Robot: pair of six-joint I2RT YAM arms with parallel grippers.
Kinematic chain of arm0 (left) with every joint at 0, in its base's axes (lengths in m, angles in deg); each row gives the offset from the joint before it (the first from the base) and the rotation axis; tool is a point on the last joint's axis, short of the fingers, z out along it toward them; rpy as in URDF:
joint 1: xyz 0 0 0.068 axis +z
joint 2: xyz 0.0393 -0.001 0.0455 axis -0.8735 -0.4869 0
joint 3: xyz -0.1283 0.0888 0.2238 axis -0.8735 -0.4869 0
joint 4: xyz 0.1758 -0.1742 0.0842 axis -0.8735 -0.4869 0
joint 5: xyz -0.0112 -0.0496 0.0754 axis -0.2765 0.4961 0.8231
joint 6: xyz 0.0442 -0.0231 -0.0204 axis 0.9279 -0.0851 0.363
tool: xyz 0 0 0 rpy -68.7 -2.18 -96.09
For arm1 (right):
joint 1: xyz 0 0 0.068 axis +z
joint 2: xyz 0.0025 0.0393 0.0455 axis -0.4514 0.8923 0
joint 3: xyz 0.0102 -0.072 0.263 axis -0.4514 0.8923 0
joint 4: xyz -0.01 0.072 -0.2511 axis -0.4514 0.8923 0
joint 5: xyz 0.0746 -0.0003 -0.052 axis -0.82 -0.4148 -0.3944
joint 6: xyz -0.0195 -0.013 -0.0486 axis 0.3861 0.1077 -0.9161
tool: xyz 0 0 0 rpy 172.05 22.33 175.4
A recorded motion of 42 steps. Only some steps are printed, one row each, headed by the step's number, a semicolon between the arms.
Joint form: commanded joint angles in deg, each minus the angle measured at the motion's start. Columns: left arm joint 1, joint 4, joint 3, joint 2, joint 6, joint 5; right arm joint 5, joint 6, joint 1, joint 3, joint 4, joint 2.
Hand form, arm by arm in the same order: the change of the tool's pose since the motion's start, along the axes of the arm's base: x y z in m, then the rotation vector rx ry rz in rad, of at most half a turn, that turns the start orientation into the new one. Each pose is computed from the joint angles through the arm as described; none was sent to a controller.
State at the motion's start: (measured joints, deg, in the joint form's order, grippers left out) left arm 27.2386 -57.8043 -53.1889 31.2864 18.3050 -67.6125; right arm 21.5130 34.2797 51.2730 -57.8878 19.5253 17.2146
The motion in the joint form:
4: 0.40 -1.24 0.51 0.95 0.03 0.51; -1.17 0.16 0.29 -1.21 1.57 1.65
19: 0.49 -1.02 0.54 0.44 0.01 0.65; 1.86 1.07 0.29 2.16 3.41 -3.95
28: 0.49 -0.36 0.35 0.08 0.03 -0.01; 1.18 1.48 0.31 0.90 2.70 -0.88
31: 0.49 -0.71 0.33 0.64 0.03 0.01; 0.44 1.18 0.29 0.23 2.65 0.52
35: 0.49 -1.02 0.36 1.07 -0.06 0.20; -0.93 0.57 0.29 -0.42 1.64 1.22
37: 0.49 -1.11 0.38 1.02 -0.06 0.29; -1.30 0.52 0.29 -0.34 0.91 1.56
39: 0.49 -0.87 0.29 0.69 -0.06 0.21; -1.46 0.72 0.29 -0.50 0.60 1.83
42: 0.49 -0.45 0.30 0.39 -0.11 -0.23; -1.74 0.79 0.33 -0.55 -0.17 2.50
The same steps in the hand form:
4: -0.0005 0.0016 0.0027 0.0033 -0.0070 0.0129; -0.0015 0.0040 -0.0059 -0.0298 0.0231 0.0173
19: 0.0002 0.0015 0.0024 0.0072 -0.0039 0.0164; -0.0036 -0.0145 0.0073 -0.0219 -0.0078 -0.0294
28: 0.0006 0.0007 0.0017 -0.0006 -0.0013 0.0081; -0.0027 -0.0075 -0.0024 -0.0350 0.0080 -0.0255
31: -0.0001 0.0012 0.0020 -0.0022 -0.0042 0.0083; -0.0023 -0.0042 -0.0070 -0.0478 0.0170 -0.0137
35: -0.0005 0.0016 0.0024 -0.0023 -0.0067 0.0117; -0.0022 0.0004 -0.0070 -0.0338 0.0254 0.0096
37: -0.0005 0.0017 0.0023 -0.0002 -0.0055 0.0128; -0.0022 0.0012 -0.0084 -0.0281 0.0285 0.0147
39: -0.0002 0.0015 0.0016 0.0007 -0.0024 0.0118; -0.0021 0.0023 -0.0088 -0.0224 0.0315 0.0143
42: 0.0002 0.0009 0.0018 -0.0054 -0.0007 0.0070; -0.0022 0.0037 -0.0113 -0.0185 0.0351 0.0176

